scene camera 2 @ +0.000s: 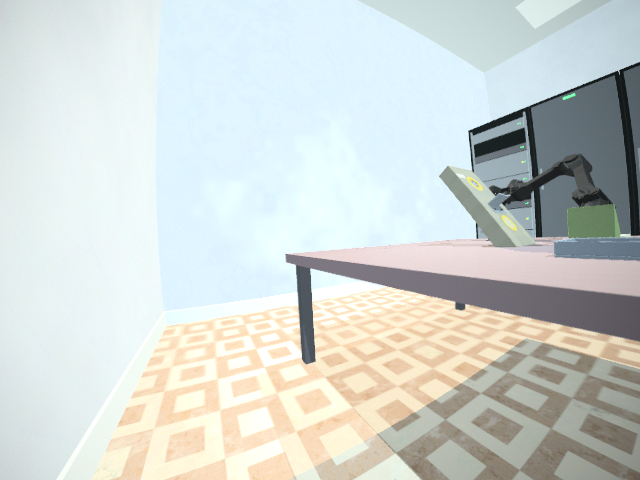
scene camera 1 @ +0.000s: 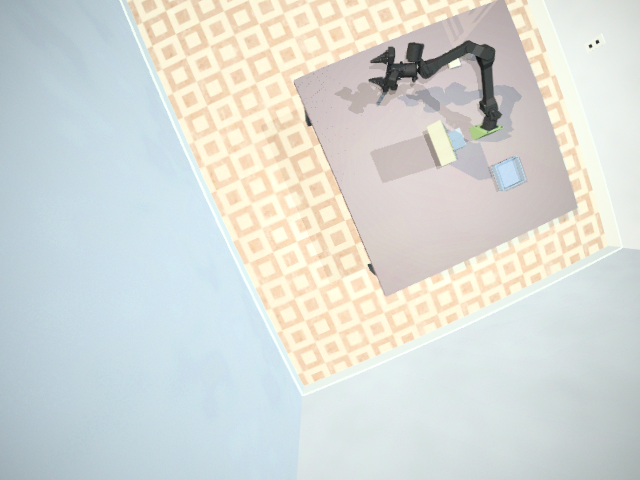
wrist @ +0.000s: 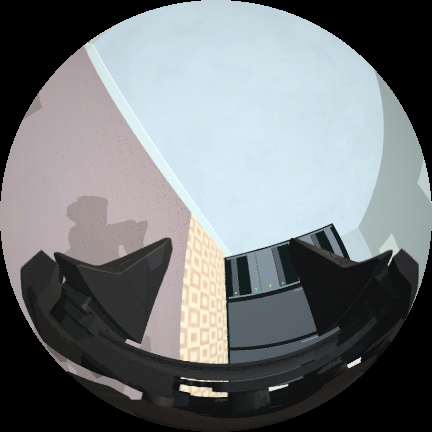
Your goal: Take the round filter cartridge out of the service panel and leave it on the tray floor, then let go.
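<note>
The service panel point(scene camera 1: 440, 143) point(scene camera 2: 478, 210) is a thick cream slab that leans on the table. Its face has an upper yellow ring point(scene camera 2: 467, 180) with a greyish centre and a lower yellow ring point(scene camera 2: 509, 222); which holds the round filter cartridge I cannot tell. A light blue block point(scene camera 1: 457, 139) point(scene camera 2: 498, 202) shows at the panel's face. The pale blue square tray point(scene camera 1: 509, 173) point(scene camera 2: 594, 249) stands on the table, its floor bare. My gripper point(scene camera 1: 372, 70) point(wrist: 232, 244) is open and empty, above the table, well away from the panel and tray. In scene camera 2 it is partly hidden.
The arm stands on a green base point(scene camera 1: 479, 132) point(scene camera 2: 591, 221) near the panel and tray. A thin blue bar point(scene camera 1: 381, 97) shows below the gripper in scene camera 1. A small cream block point(scene camera 1: 454, 63) lies by the arm. Dark server cabinets point(scene camera 2: 576, 155) point(wrist: 265, 320) stand beyond the table.
</note>
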